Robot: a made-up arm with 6 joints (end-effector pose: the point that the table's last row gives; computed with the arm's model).
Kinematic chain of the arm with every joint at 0, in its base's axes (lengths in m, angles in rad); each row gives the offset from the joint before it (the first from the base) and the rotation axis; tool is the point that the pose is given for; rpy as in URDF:
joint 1: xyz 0 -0.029 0.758 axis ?
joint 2: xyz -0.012 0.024 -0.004 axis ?
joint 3: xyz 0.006 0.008 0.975 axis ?
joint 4: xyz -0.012 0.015 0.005 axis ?
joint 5: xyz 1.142 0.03 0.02 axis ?
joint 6: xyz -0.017 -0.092 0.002 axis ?
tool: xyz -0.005 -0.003 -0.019 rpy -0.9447 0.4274 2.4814
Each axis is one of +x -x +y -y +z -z.
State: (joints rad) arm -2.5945 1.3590 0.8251 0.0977 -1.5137 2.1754
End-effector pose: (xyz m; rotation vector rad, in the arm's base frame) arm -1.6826 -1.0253 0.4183 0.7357 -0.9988 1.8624
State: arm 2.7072 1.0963 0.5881 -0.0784 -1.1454 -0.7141
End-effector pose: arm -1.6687 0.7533 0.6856 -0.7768 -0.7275 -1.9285
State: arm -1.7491 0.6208 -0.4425 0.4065 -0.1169 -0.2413
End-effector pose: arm -0.2061 -1.1373 0.5933 0.0525 -0.4892 0.7308
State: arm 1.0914 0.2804 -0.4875 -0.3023 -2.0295 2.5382
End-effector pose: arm 0.5360 0.9384 0.8955 -1.0297 -0.0814 0.0377
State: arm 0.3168 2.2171 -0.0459 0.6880 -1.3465 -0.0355
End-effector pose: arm 0.1007 0.0264 -0.7391 2.3273 1.8348 0.7952
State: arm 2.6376 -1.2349 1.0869 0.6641 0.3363 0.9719
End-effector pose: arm 1.5223 -0.8556 1.8529 -1.3529 -2.2670 0.6026
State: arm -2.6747 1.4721 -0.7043 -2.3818 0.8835 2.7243
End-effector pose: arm -0.2202 -0.2346 -0.0303 1.2816 -1.4998 -0.2998
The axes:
joint 1: +z
joint 2: +y
joint 3: -y
joint 4: -x
joint 5: -y
joint 6: -x

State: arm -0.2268 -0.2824 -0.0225 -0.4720 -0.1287 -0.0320
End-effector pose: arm 0.7725 -0.2206 1.9579 -0.9817 -1.4611 1.8716
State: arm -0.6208 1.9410 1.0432 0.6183 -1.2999 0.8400
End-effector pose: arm 1.3493 -0.9866 -0.4259 1.9632 0.3988 1.9690
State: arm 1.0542 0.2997 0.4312 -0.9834 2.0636 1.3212
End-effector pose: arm 0.7000 1.2066 1.7715 -1.6895 -0.8751 1.0864
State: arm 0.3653 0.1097 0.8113 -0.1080 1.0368 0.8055
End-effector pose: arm 0.9126 0.2880 2.4443 -2.8613 -0.7852 1.0020
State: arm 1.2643 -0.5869 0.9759 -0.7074 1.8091 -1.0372
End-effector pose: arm -0.1647 -0.5149 2.7141 0.2786 1.6142 2.1574
